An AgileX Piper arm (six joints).
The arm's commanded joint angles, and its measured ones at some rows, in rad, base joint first. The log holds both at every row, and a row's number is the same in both.
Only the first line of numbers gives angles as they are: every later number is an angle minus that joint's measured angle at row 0.
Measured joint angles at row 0:
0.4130, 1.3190, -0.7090, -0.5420, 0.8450, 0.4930
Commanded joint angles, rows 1 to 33:
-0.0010, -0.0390, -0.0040, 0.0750, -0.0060, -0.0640
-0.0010, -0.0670, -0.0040, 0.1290, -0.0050, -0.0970
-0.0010, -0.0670, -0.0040, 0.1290, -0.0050, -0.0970
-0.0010, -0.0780, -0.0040, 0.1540, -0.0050, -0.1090
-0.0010, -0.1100, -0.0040, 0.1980, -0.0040, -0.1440
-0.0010, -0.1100, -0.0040, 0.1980, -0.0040, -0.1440
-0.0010, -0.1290, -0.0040, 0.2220, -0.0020, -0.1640
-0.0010, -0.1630, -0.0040, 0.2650, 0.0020, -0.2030
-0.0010, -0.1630, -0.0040, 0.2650, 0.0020, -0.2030
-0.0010, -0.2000, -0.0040, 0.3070, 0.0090, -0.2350
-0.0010, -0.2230, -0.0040, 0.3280, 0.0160, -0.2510
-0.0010, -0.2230, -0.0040, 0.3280, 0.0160, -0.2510
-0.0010, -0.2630, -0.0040, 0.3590, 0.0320, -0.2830
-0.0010, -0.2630, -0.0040, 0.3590, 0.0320, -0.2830
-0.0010, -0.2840, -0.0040, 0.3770, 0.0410, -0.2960
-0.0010, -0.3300, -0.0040, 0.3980, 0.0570, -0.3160
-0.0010, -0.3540, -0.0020, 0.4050, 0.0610, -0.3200
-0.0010, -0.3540, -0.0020, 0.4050, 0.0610, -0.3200
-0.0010, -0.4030, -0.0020, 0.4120, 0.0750, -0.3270
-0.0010, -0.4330, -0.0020, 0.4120, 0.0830, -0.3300
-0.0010, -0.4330, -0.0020, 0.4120, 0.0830, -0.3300
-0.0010, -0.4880, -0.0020, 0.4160, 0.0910, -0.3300
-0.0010, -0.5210, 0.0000, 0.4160, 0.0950, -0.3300
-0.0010, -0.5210, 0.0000, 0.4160, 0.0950, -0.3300
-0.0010, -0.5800, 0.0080, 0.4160, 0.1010, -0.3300
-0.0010, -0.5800, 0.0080, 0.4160, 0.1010, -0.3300
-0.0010, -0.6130, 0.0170, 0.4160, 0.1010, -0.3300
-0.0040, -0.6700, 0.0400, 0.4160, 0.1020, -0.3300
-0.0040, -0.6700, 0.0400, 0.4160, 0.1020, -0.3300
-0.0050, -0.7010, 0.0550, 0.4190, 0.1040, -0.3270
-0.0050, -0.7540, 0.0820, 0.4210, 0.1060, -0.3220
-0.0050, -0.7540, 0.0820, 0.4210, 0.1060, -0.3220
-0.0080, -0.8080, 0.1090, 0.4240, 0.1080, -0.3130
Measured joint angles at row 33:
0.0000, -0.7410, 0.0720, 0.4170, 0.0970, -0.3130
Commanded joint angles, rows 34 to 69:
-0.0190, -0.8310, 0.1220, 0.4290, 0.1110, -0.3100
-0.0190, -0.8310, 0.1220, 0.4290, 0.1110, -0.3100
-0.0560, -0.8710, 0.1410, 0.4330, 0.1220, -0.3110
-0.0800, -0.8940, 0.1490, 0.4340, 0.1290, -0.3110
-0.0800, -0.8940, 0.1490, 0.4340, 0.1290, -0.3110
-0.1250, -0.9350, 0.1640, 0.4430, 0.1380, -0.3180
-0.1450, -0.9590, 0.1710, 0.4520, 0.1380, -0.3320
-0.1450, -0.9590, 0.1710, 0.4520, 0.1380, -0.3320
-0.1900, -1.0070, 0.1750, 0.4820, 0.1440, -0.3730
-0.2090, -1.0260, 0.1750, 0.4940, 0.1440, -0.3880
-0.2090, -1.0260, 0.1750, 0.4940, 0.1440, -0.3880
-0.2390, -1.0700, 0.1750, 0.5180, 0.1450, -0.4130
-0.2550, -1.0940, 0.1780, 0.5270, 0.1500, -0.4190
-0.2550, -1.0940, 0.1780, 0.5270, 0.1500, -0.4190
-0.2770, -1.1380, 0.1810, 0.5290, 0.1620, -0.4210
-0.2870, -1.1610, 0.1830, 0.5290, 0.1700, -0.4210
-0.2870, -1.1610, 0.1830, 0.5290, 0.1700, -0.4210
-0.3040, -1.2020, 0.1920, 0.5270, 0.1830, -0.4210
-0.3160, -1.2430, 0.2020, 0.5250, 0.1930, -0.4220
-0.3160, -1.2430, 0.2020, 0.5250, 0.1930, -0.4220
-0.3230, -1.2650, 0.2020, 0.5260, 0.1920, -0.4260
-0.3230, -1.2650, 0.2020, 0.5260, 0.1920, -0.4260
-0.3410, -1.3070, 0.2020, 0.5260, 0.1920, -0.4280
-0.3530, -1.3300, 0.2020, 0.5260, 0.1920, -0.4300
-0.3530, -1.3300, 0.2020, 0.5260, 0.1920, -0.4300
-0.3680, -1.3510, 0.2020, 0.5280, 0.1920, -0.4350
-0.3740, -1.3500, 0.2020, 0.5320, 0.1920, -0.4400
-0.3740, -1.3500, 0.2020, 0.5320, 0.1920, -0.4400
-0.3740, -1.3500, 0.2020, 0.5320, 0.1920, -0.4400
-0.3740, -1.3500, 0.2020, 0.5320, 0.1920, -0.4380
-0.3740, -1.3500, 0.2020, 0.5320, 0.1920, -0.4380
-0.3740, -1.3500, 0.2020, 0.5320, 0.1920, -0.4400
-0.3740, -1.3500, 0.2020, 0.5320, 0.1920, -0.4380
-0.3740, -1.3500, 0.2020, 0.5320, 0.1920, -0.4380
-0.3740, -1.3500, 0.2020, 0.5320, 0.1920, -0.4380
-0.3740, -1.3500, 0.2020, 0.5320, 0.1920, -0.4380
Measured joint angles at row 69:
-0.3650, -1.3230, 0.2000, 0.5290, 0.1940, -0.4240
